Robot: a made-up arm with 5 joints. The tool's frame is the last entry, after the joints. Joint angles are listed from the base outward.
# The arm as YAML. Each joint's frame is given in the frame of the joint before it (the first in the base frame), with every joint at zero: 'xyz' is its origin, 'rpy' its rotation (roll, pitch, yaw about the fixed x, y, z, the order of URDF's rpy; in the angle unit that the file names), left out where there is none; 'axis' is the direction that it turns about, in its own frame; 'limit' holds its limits. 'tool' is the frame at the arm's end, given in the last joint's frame.
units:
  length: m
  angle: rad
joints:
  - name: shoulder
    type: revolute
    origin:
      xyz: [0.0, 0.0, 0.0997]
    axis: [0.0, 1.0, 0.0]
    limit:
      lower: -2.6
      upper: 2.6
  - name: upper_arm
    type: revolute
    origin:
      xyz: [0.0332, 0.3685, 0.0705]
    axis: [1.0, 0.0, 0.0]
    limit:
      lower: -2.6
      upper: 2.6
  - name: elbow
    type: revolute
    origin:
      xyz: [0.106, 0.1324, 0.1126]
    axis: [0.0, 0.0, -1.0]
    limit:
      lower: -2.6
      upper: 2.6
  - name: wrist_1
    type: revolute
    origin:
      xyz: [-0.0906, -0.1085, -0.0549]
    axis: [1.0, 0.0, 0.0]
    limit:
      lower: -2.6
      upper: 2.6
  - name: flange
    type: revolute
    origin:
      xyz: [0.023, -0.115, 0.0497]
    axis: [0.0, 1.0, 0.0]
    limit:
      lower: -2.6
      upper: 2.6
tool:
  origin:
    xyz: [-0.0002, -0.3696, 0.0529]
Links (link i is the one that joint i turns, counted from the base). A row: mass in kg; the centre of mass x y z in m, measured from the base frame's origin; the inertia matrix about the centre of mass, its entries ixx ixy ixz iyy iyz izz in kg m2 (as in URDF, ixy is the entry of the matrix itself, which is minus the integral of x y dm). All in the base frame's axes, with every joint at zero. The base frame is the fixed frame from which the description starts. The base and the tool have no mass.
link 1: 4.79; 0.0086 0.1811 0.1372; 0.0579 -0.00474 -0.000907 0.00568 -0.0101 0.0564
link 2: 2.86; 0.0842 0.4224 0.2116; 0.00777 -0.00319 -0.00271 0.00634 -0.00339 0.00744
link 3: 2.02; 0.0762 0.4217 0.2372; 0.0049 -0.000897 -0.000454 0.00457 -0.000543 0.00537
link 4: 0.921; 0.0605 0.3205 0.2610; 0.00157 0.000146 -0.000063 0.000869 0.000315 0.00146
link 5: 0.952; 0.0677 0.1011 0.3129; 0.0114 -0.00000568 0 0.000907 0.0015 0.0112
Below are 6 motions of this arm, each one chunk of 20 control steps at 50 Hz.
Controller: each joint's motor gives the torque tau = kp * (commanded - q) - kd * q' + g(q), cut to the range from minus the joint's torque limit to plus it. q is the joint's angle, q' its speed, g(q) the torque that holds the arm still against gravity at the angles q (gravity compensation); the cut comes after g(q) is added. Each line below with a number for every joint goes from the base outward.
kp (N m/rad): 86 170 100 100 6.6
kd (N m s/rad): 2.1 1.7 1.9 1 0.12
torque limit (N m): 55 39 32 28 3
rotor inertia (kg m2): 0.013 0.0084 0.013 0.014 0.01
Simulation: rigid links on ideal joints. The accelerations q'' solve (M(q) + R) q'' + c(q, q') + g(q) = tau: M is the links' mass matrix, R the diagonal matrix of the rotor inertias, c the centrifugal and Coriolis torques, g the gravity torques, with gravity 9.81 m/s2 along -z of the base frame. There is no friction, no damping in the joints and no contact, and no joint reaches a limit. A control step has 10 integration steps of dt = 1/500 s. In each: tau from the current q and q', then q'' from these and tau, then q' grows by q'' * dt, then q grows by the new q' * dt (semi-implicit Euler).
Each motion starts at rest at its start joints. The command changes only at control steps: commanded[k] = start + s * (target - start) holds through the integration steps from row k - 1 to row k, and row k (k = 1, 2, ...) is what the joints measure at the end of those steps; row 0 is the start. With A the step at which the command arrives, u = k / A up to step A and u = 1 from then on. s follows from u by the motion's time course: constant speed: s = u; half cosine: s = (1 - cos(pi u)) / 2; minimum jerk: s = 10 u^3 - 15 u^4 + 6 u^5; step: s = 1 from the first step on.
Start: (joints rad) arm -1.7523 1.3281 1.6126 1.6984 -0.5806
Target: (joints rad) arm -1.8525 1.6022 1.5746 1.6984 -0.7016
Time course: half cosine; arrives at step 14
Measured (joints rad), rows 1 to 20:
1: -1.7524 1.3286 1.6124 1.6986 -0.5805
2: -1.7527 1.3310 1.6115 1.6993 -0.5803
3: -1.7538 1.3377 1.6094 1.7009 -0.5799
4: -1.7560 1.3511 1.6063 1.7033 -0.5801
5: -1.7600 1.3727 1.6026 1.7061 -0.5821
6: -1.7660 1.4028 1.5991 1.7084 -0.5879
7: -1.7743 1.4402 1.5965 1.7095 -0.5995
8: -1.7848 1.4827 1.5949 1.7091 -0.6181
9: -1.7971 1.5266 1.5938 1.7072 -0.6438
10: -1.8105 1.5683 1.5926 1.7041 -0.6748
11: -1.8243 1.6039 1.5907 1.7002 -0.7077
12: -1.8377 1.6307 1.5879 1.6961 -0.7379
13: -1.8499 1.6464 1.5844 1.6921 -0.7607
14: -1.8604 1.6502 1.5808 1.6888 -0.7726
15: -1.8688 1.6429 1.5777 1.6866 -0.7717
16: -1.8749 1.6274 1.5752 1.6862 -0.7586
17: -1.8789 1.6081 1.5728 1.6878 -0.7358
18: -1.8807 1.5897 1.5703 1.6911 -0.7076
19: -1.8806 1.5761 1.5678 1.6949 -0.6792
20: -1.8787 1.5697 1.5657 1.6980 -0.6554

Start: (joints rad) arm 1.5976 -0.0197 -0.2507 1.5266 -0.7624
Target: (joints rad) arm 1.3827 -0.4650 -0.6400 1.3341 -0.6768
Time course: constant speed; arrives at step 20
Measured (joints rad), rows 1 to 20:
1: 1.5953 -0.0295 -0.2553 1.5324 -0.7658
2: 1.5903 -0.0495 -0.2666 1.5389 -0.7750
3: 1.5840 -0.0722 -0.2827 1.5358 -0.7883
4: 1.5766 -0.0958 -0.3027 1.5216 -0.8012
5: 1.5675 -0.1220 -0.3258 1.5007 -0.8080
6: 1.5566 -0.1506 -0.3507 1.4775 -0.8041
7: 1.5439 -0.1795 -0.3760 1.4549 -0.7876
8: 1.5297 -0.2067 -0.4005 1.4352 -0.7602
9: 1.5144 -0.2311 -0.4238 1.4198 -0.7268
10: 1.4983 -0.2529 -0.4455 1.4093 -0.6936
11: 1.4823 -0.2724 -0.4658 1.4029 -0.6668
12: 1.4673 -0.2908 -0.4848 1.3991 -0.6504
13: 1.4540 -0.3093 -0.5026 1.3961 -0.6463
14: 1.4429 -0.3287 -0.5196 1.3923 -0.6533
15: 1.4339 -0.3498 -0.5363 1.3865 -0.6683
16: 1.4266 -0.3724 -0.5530 1.3785 -0.6868
17: 1.4201 -0.3962 -0.5703 1.3686 -0.7042
18: 1.4136 -0.4205 -0.5885 1.3574 -0.7165
19: 1.4062 -0.4445 -0.6078 1.3458 -0.7210
20: 1.3974 -0.4678 -0.6280 1.3345 -0.7171

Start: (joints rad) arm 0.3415 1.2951 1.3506 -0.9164 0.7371
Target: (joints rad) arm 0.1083 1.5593 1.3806 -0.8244 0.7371
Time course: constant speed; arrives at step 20
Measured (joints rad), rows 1 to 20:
1: 0.3409 1.2976 1.3532 -0.9159 0.7359
2: 0.3390 1.3050 1.3594 -0.9141 0.7321
3: 0.3354 1.3172 1.3668 -0.9109 0.7256
4: 0.3300 1.3327 1.3725 -0.9066 0.7178
5: 0.3224 1.3501 1.3748 -0.9018 0.7107
6: 0.3123 1.3681 1.3739 -0.8967 0.7065
7: 0.2997 1.3861 1.3710 -0.8915 0.7068
8: 0.2844 1.4035 1.3676 -0.8859 0.7117
9: 0.2670 1.4198 1.3648 -0.8798 0.7204
10: 0.2480 1.4346 1.3631 -0.8731 0.7311
11: 0.2281 1.4480 1.3626 -0.8658 0.7419
12: 0.2080 1.4600 1.3634 -0.8583 0.7510
13: 0.1885 1.4711 1.3650 -0.8512 0.7569
14: 0.1703 1.4819 1.3673 -0.8447 0.7590
15: 0.1537 1.4929 1.3699 -0.8391 0.7575
16: 0.1391 1.5045 1.3726 -0.8345 0.7532
17: 0.1267 1.5168 1.3751 -0.8308 0.7470
18: 0.1164 1.5301 1.3772 -0.8278 0.7403
19: 0.1080 1.5440 1.3790 -0.8251 0.7344
20: 0.1011 1.5583 1.3805 -0.8224 0.7301

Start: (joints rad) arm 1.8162 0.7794 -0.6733 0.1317 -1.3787
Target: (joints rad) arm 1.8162 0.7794 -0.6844 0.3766 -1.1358
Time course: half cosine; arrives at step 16
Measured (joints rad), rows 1 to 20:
1: 1.8161 0.7790 -0.6733 0.1325 -1.3781
2: 1.8158 0.7777 -0.6732 0.1358 -1.3751
3: 1.8148 0.7757 -0.6730 0.1435 -1.3676
4: 1.8130 0.7738 -0.6729 0.1563 -1.3540
5: 1.8105 0.7729 -0.6731 0.1740 -1.3343
6: 1.8078 0.7732 -0.6737 0.1961 -1.3096
7: 1.8055 0.7745 -0.6747 0.2215 -1.2822
8: 1.8040 0.7762 -0.6762 0.2488 -1.2545
9: 1.8039 0.7780 -0.6783 0.2765 -1.2287
10: 1.8053 0.7797 -0.6807 0.3031 -1.2060
11: 1.8080 0.7813 -0.6832 0.3275 -1.1871
12: 1.8119 0.7826 -0.6856 0.3487 -1.1719
13: 1.8164 0.7837 -0.6875 0.3662 -1.1602
14: 1.8211 0.7847 -0.6887 0.3794 -1.1516
15: 1.8256 0.7856 -0.6890 0.3879 -1.1460
16: 1.8295 0.7863 -0.6885 0.3913 -1.1437
17: 1.8326 0.7863 -0.6873 0.3903 -1.1444
18: 1.8345 0.7852 -0.6856 0.3865 -1.1468
19: 1.8349 0.7828 -0.6836 0.3819 -1.1488
20: 1.8335 0.7803 -0.6816 0.3777 -1.1489

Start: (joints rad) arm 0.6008 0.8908 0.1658 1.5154 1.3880
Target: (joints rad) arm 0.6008 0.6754 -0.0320 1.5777 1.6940
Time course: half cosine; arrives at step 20
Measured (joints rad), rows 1 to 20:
1: 0.6008 0.8902 0.1655 1.5159 1.3882
2: 0.6007 0.8874 0.1643 1.5177 1.3894
3: 0.6006 0.8817 0.1612 1.5211 1.3929
4: 0.6003 0.8731 0.1555 1.5253 1.4004
5: 0.5998 0.8620 0.1470 1.5295 1.4127
6: 0.5992 0.8489 0.1357 1.5331 1.4302
7: 0.5987 0.8338 0.1221 1.5363 1.4521
8: 0.5983 0.8173 0.1067 1.5393 1.4774
9: 0.5983 0.7997 0.0903 1.5423 1.5043
10: 0.5985 0.7819 0.0736 1.5457 1.5314
11: 0.5990 0.7643 0.0570 1.5494 1.5576
12: 0.5997 0.7474 0.0409 1.5535 1.5822
13: 0.6005 0.7316 0.0258 1.5579 1.6050
14: 0.6013 0.7173 0.0117 1.5622 1.6260
15: 0.6021 0.7045 -0.0010 1.5663 1.6452
16: 0.6026 0.6937 -0.0121 1.5697 1.6626
17: 0.6031 0.6849 -0.0213 1.5723 1.6778
18: 0.6033 0.6784 -0.0284 1.5740 1.6903
19: 0.6034 0.6744 -0.0332 1.5748 1.6993
20: 0.6034 0.6729 -0.0356 1.5748 1.7042

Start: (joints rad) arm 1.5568 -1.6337 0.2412 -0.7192 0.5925
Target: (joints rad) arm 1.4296 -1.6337 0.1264 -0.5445 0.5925
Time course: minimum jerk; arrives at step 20
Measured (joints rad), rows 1 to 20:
1: 1.5568 -1.6338 0.2412 -0.7191 0.5925
2: 1.5565 -1.6341 0.2408 -0.7186 0.5924
3: 1.5555 -1.6352 0.2399 -0.7170 0.5920
4: 1.5535 -1.6369 0.2378 -0.7136 0.5912
5: 1.5499 -1.6390 0.2344 -0.7081 0.5897
6: 1.5446 -1.6410 0.2295 -0.7001 0.5875
7: 1.5373 -1.6426 0.2228 -0.6893 0.5847
8: 1.5282 -1.6432 0.2144 -0.6756 0.5818
9: 1.5173 -1.6427 0.2044 -0.6593 0.5793
10: 1.5052 -1.6410 0.1931 -0.6408 0.5781
11: 1.4923 -1.6383 0.1810 -0.6210 0.5785
12: 1.4791 -1.6348 0.1686 -0.6008 0.5811
13: 1.4664 -1.6310 0.1565 -0.5815 0.5857
14: 1.4546 -1.6273 0.1453 -0.5640 0.5919
15: 1.4444 -1.6241 0.1357 -0.5494 0.5991
16: 1.4362 -1.6218 0.1281 -0.5384 0.6063
17: 1.4302 -1.6207 0.1228 -0.5315 0.6125
18: 1.4264 -1.6209 0.1198 -0.5287 0.6167
19: 1.4248 -1.6223 0.1190 -0.5295 0.6182
20: 1.4249 -1.6250 0.1199 -0.5332 0.6167

